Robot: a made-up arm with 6 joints. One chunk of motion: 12 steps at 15 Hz.
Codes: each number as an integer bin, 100 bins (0 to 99) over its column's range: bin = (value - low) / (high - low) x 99, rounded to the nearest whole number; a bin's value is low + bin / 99 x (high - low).
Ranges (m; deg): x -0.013..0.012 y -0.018..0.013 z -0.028..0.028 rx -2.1..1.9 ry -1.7..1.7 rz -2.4..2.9
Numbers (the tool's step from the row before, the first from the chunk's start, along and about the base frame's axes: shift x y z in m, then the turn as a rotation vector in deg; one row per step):
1: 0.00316 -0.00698 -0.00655 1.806 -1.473 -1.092
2: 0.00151 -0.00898 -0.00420 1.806 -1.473 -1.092
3: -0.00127 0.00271 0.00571 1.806 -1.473 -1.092
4: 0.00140 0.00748 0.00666 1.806 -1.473 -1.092
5: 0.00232 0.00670 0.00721 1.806 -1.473 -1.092
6: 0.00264 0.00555 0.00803 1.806 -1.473 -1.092
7: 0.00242 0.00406 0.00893 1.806 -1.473 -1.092
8: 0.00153 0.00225 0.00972 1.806 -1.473 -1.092
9: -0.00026 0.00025 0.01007 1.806 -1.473 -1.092
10: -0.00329 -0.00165 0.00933 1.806 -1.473 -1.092
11: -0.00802 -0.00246 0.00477 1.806 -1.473 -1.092
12: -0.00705 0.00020 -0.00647 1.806 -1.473 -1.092
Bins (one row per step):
1: 64 35 38 97 7 24
2: 57 29 42 97 7 24
3: 46 66 60 97 7 24
4: 57 81 61 97 7 24
5: 61 79 62 97 7 24
6: 62 75 64 97 7 24
7: 61 70 65 97 7 24
8: 58 65 67 97 7 24
9: 50 58 67 97 7 24
10: 38 52 66 97 7 24
11: 20 50 58 97 7 24
12: 24 58 38 97 7 24

